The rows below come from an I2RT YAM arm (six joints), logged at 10 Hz.
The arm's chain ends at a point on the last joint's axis. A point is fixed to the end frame.
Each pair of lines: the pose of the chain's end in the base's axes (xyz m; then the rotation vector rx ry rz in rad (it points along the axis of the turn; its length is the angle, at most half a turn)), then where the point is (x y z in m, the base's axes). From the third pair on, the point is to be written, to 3 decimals.
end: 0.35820 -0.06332 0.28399 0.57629 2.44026 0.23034
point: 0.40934 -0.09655 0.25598
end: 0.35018 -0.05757 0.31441 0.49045 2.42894 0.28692
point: 0.40446 -0.08667 0.28774
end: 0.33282 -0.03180 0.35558 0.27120 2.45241 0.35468
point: 0.392 -0.051 0.330
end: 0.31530 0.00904 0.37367 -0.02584 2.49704 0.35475
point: 0.377 0.001 0.349
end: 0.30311 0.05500 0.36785 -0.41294 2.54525 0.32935
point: 0.365 0.061 0.342
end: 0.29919 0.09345 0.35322 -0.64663 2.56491 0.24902
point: 0.359 0.106 0.325
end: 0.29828 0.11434 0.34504 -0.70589 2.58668 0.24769
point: 0.357 0.128 0.315
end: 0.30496 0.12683 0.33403 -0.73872 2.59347 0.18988
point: 0.363 0.140 0.303
